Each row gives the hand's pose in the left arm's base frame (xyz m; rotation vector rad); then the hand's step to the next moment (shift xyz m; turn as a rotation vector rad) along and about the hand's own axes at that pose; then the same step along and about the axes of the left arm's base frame.
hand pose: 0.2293 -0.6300 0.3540 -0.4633 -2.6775 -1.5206
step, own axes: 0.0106 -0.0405 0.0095 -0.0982 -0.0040 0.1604
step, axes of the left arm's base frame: -0.0199 -0.0088 -0.0370 0.1122 0.1096 -0.1038
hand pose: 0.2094 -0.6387 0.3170 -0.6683 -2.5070 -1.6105
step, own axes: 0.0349 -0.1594 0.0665 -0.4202 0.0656 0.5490
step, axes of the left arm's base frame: -0.0854 0.0140 -0.1535 0.4919 0.3767 -0.3137
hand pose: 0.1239 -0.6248 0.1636 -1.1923 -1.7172 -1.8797
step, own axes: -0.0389 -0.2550 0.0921 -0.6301 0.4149 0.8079
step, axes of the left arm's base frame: -0.1281 0.1308 -0.2038 0.9604 0.4809 -0.2613
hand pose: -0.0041 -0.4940 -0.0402 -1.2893 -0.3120 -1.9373
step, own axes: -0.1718 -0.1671 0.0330 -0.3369 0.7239 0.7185
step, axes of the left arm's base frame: -0.0644 0.2110 -0.0994 1.0649 0.0858 -0.1116
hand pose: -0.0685 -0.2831 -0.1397 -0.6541 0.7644 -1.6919
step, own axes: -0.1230 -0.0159 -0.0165 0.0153 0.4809 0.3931
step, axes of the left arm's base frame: 0.0066 0.1249 -0.0030 0.5879 -0.1621 -0.1188
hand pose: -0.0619 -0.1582 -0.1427 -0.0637 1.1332 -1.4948
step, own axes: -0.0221 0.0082 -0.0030 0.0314 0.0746 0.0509
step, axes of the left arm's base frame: 0.0108 0.0206 0.0050 0.0763 -0.0420 -0.0394
